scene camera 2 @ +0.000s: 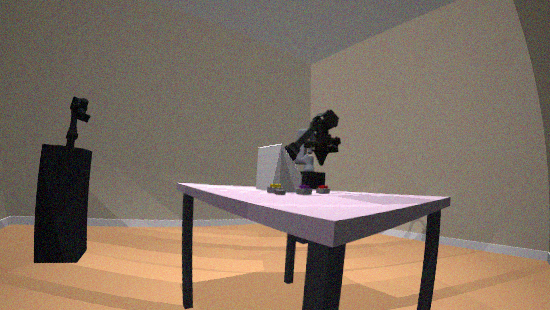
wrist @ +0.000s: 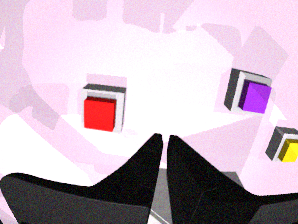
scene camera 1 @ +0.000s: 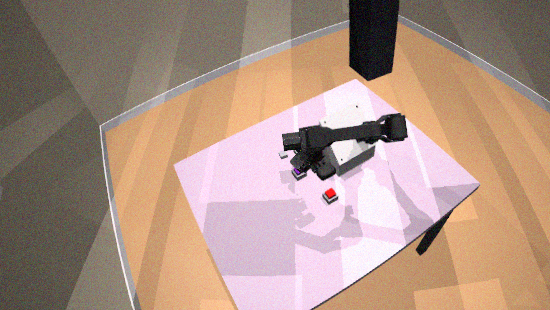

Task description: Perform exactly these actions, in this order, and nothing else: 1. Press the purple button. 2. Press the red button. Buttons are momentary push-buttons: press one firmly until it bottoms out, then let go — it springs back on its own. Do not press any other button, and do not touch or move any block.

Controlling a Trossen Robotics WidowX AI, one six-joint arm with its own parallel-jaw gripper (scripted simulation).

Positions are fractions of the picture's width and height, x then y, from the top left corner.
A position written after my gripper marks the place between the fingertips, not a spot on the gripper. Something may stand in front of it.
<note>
My gripper (scene camera 1: 0.57, 0.56) is shut, with nothing in its grasp. Further things: a red button (wrist: 0.33, 0.51) and a purple button (wrist: 0.85, 0.43).
My gripper is seen too in the wrist view (wrist: 0.55, 0.63).
</note>
